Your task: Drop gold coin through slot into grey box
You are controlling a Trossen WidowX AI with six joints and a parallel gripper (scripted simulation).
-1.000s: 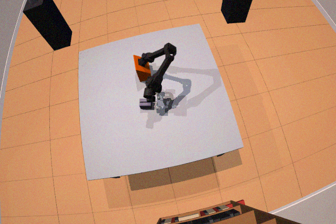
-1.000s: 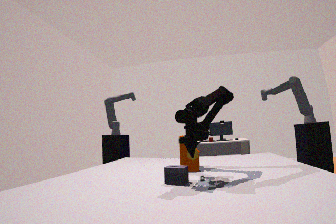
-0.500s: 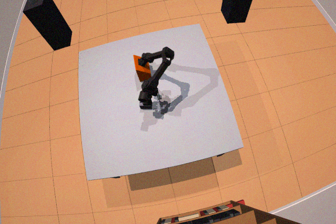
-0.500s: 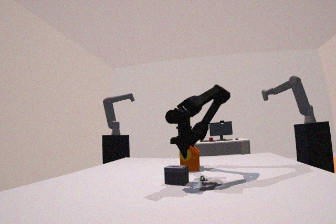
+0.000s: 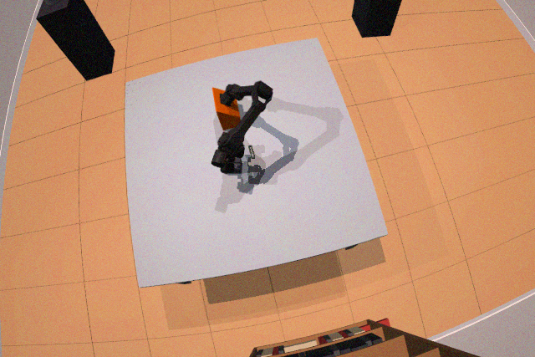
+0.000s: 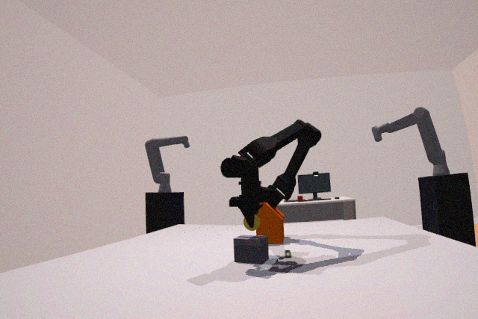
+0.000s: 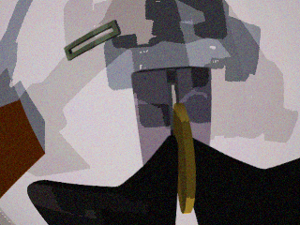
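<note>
The gold coin lies 20 mm above my gripper tip.
</note>
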